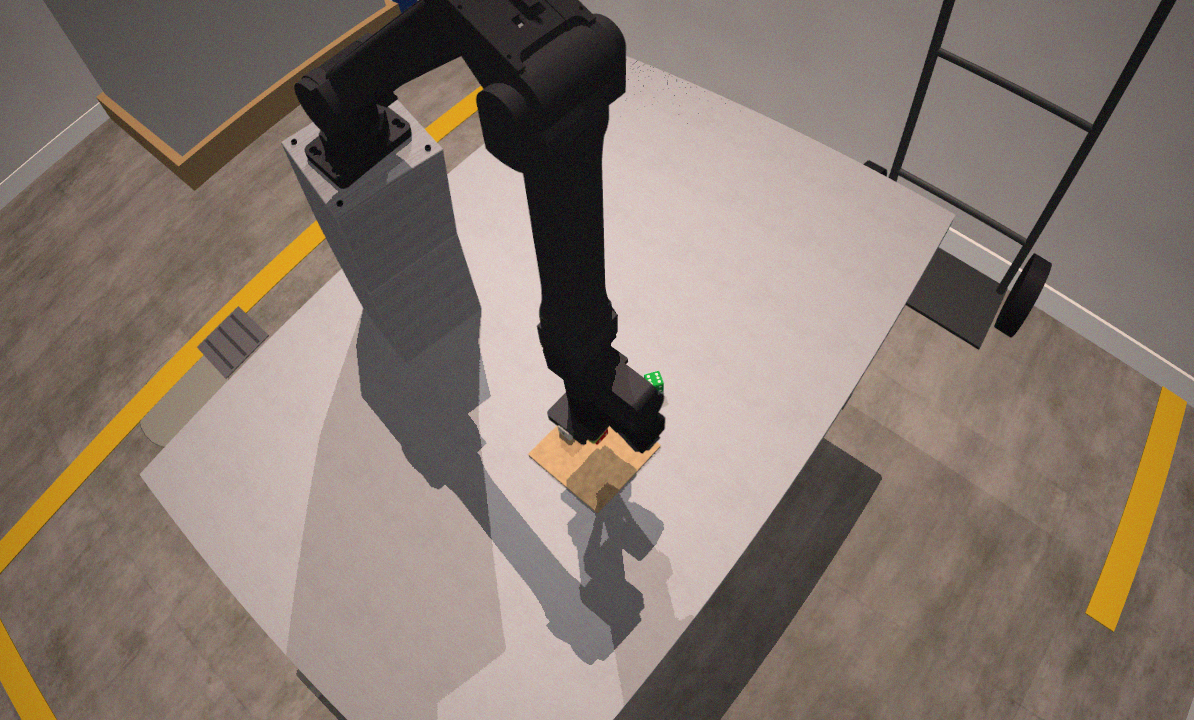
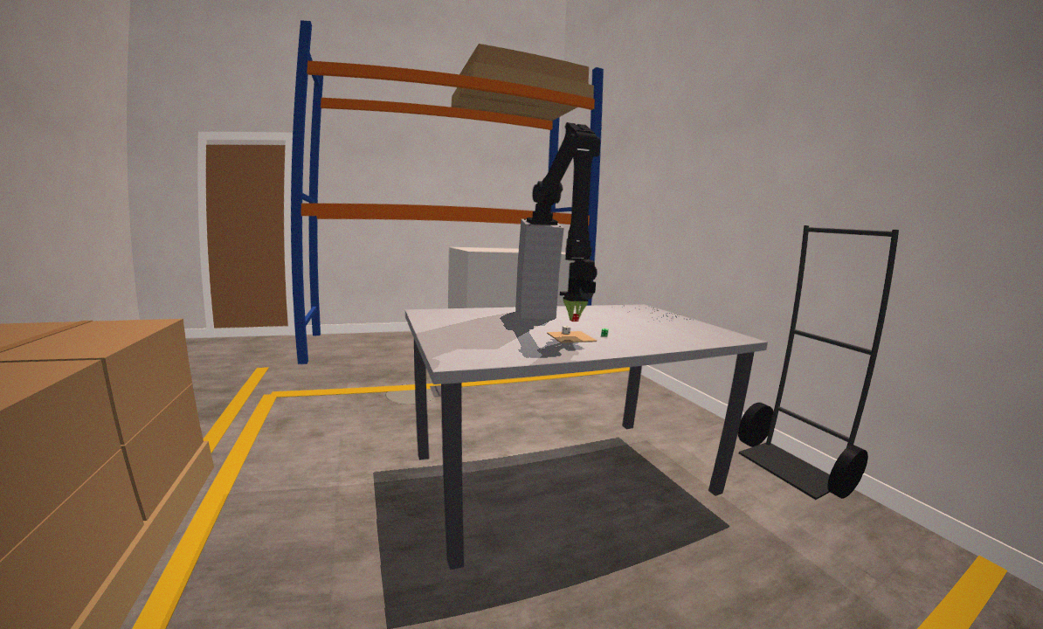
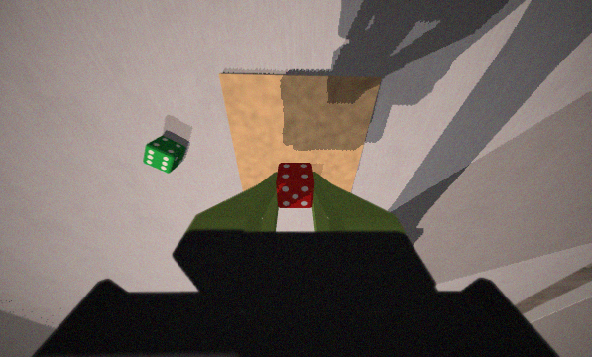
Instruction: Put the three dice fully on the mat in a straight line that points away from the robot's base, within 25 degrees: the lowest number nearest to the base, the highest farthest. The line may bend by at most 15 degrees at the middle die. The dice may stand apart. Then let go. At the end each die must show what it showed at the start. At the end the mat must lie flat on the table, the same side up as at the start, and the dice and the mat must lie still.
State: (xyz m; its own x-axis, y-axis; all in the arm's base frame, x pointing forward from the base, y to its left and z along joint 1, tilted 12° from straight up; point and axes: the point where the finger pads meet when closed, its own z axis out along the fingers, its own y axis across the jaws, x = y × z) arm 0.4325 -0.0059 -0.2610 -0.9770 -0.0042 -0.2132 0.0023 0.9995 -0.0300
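The tan mat is 7 cm below my hand and 1 cm behind it. From my hand the other things lie so: red die right at my hand; green die 14 cm to the left, 6 cm below, 1 cm behind; white die 6 cm below, 5 cm behind.
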